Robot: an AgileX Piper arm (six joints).
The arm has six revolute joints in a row. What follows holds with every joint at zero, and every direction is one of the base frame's.
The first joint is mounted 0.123 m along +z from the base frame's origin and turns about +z.
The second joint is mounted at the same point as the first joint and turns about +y.
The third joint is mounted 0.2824 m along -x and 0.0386 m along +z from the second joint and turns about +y.
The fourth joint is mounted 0.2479 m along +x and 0.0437 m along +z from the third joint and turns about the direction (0.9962, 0, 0.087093).
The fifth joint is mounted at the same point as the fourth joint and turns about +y.
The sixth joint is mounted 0.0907 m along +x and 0.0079 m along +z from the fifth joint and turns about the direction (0.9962, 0, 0.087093).
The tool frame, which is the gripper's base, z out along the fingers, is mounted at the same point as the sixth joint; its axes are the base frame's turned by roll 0, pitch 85.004 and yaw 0 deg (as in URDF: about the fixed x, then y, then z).
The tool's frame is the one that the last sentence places.
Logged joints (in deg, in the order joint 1, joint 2, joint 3, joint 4, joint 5, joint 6), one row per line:
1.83, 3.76, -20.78, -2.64, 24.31, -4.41
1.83, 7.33, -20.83, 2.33, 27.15, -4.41
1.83, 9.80, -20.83, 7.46, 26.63, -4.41
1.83, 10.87, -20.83, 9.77, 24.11, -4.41
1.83, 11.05, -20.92, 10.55, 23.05, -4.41
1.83, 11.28, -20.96, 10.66, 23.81, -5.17
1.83, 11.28, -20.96, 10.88, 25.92, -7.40
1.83, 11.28, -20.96, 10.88, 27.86, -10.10
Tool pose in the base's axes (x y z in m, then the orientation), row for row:
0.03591, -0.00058, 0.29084, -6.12, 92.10, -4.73
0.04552, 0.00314, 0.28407, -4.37, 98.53, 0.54
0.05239, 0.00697, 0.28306, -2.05, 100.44, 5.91
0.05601, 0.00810, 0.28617, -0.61, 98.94, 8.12
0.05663, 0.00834, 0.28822, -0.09, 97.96, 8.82
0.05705, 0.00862, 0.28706, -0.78, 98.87, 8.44
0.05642, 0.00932, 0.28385, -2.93, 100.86, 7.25
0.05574, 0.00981, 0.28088, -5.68, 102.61, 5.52
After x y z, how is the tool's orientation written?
As a rotation vector, in degrees.
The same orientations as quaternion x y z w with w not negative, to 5 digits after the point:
-0.04780, 0.71937, -0.03695, 0.69199
-0.03360, 0.75754, 0.00415, 0.65191
-0.01568, 0.76810, 0.04520, 0.63854
-0.00468, 0.75939, 0.06232, 0.64762
-0.00069, 0.75370, 0.06786, 0.65371
-0.00599, 0.75894, 0.06479, 0.64790
-0.02237, 0.77022, 0.05536, 0.63498
-0.04317, 0.77983, 0.04195, 0.62309

